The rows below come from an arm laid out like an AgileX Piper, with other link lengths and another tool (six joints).
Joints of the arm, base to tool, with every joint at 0 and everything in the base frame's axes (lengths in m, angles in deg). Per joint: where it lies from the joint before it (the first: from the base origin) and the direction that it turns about. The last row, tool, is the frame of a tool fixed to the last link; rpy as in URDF.
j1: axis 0 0 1 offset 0 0 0.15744
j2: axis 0 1 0 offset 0 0 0
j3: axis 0 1 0 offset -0.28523 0 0.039
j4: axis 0.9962 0 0.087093 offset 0.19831 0 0.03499
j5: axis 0 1 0 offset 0 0 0
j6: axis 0.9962 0 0.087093 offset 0.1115 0 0.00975
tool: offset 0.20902 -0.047 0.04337 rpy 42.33 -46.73 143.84
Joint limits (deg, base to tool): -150..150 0..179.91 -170..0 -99.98..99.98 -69.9..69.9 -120..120
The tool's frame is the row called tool.
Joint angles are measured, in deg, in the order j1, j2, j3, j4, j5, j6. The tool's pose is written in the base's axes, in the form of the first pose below.
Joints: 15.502, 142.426, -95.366, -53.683, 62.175, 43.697
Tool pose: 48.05, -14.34, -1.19, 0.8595, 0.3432, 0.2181, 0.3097
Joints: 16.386, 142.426, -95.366, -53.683, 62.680, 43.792
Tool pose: 48.05, -13.76, -1.07, 0.8573, 0.3481, 0.2174, 0.3107
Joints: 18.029, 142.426, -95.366, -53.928, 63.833, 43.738
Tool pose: 48.07, -12.78, -0.70, 0.8519, 0.3598, 0.2141, 0.3145
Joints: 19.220, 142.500, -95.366, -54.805, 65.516, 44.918
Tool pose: 47.89, -12.48, 0.01, 0.8470, 0.3615, 0.2115, 0.3274
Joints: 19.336, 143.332, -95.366, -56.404, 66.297, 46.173
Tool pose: 47.92, -12.92, 0.23, 0.8419, 0.3631, 0.2077, 0.3408
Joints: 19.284, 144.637, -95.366, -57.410, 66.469, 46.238
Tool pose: 47.89, -13.23, -0.30, 0.8384, 0.3719, 0.1979, 0.3457
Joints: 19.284, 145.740, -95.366, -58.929, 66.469, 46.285
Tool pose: 48.20, -13.46, -0.55, 0.8319, 0.3838, 0.1918, 0.3518
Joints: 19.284, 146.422, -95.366, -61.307, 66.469, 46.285
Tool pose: 48.97, -13.66, -0.20, 0.8207, 0.3994, 0.1903, 0.3616
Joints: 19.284, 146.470, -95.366, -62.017, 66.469, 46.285
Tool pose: 49.25, -13.69, 0.01, 0.8172, 0.4035, 0.1911, 0.3646
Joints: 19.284, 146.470, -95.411, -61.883, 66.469, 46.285
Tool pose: 49.21, -13.68, -0.02, 0.8178, 0.4026, 0.1912, 0.3640
